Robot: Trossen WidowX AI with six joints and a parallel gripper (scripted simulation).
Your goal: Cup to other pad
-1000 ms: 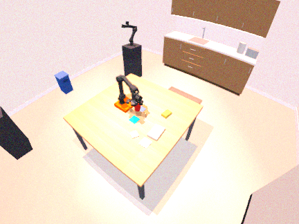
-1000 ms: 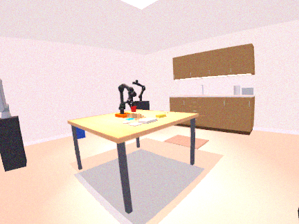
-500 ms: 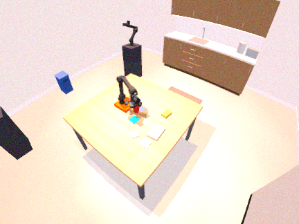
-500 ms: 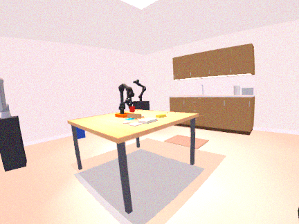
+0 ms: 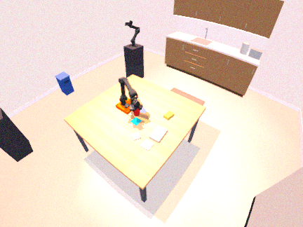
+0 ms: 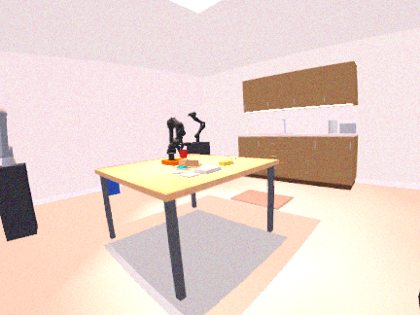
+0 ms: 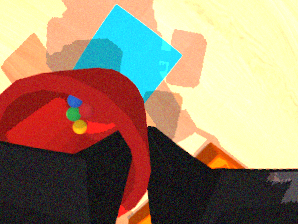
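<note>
My gripper tip is now 130 mm above the cyan pad, 30 mm short of it and 10 mm to the left of it. From my gripper tip the other things lie so: red cup 30 mm ahead, 20 mm to the left.
</note>
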